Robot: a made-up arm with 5 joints.
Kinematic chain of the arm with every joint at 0, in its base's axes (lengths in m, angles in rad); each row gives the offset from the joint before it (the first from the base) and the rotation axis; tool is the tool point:
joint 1: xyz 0 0 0.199 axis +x
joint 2: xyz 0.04 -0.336 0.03 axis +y
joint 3: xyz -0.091 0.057 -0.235 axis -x
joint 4: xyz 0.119 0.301 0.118 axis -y
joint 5: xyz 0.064 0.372 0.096 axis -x
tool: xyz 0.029 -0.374 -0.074
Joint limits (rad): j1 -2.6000..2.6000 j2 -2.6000..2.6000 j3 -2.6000..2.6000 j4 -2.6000..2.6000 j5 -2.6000..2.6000
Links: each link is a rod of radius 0.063 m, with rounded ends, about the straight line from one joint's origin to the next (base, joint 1, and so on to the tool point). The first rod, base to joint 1, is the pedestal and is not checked.
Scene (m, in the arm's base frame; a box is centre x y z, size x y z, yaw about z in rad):
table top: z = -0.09
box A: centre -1.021 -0.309 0.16 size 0.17 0.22 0.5 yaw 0
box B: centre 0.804 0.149 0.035 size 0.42 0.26 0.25 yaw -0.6
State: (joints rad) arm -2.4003 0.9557 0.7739 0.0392 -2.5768
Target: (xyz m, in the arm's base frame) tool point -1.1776 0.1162 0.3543
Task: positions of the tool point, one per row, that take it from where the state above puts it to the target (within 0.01 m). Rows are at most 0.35 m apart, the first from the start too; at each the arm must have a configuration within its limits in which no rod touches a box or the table.
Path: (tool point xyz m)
1: -0.7395 -0.7045 0.5506
2: -0.8145 -0.5580 0.8051
3: -0.8432 -0.3427 1.0245
4: -1.0161 -0.2212 0.8288
5: -1.1328 -0.0651 0.6017
6: -1.1776 0.1162 0.3543

